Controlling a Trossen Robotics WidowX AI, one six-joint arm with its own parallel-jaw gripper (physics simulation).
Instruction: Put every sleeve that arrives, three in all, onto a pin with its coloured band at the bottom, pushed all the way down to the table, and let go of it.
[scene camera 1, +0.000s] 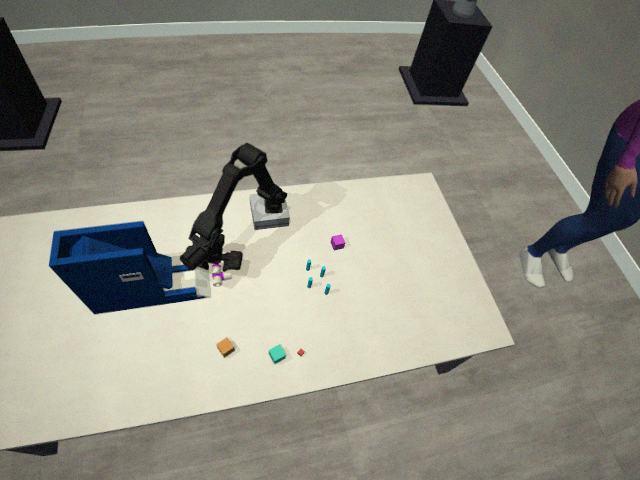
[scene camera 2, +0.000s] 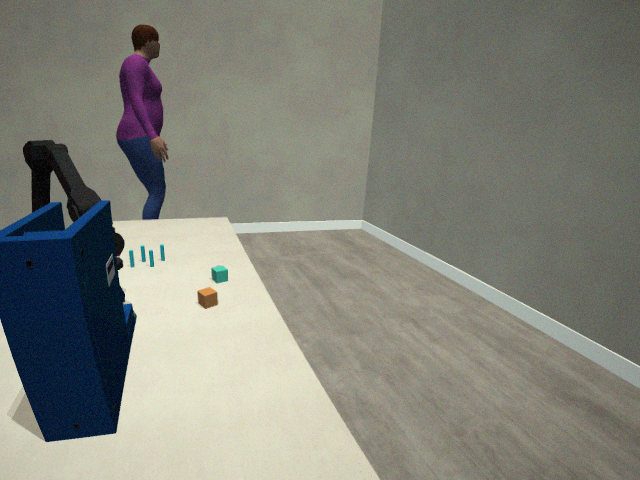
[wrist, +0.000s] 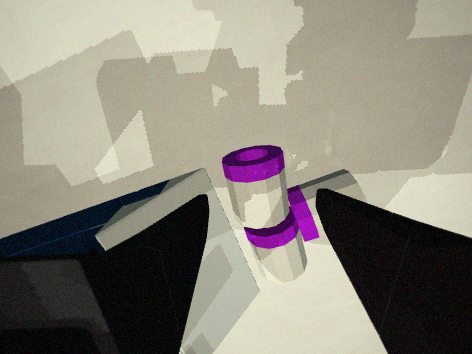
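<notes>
Three pale sleeves with purple bands lie close together at the chute's end. One (wrist: 256, 200) (scene camera 1: 216, 268) has its banded, open end toward the top of the wrist view. A second sleeve (wrist: 281, 262) (scene camera 1: 217, 282) is in line below it, its band at the first one's lower end. A third sleeve (wrist: 332, 186) (scene camera 1: 226, 276) points right, its band at its left end. My gripper (wrist: 261, 200) (scene camera 1: 214, 261) is partly open and holds nothing; the first sleeve shows between its fingertips. Several teal pins (scene camera 1: 323, 271) (scene camera 2: 151, 258) stand bare. The sleeves are hidden or unclear in scene camera 2.
The blue dispenser (scene camera 1: 113, 279) (scene camera 2: 56, 330) stands left, its chute rails (scene camera 1: 180, 292) beside the sleeves. A magenta cube (scene camera 1: 338, 241) lies behind the pins. An orange cube (scene camera 1: 225, 347) (scene camera 2: 207, 297), a teal cube (scene camera 1: 277, 353) (scene camera 2: 219, 273) and a tiny red cube (scene camera 1: 300, 352) lie toward the front.
</notes>
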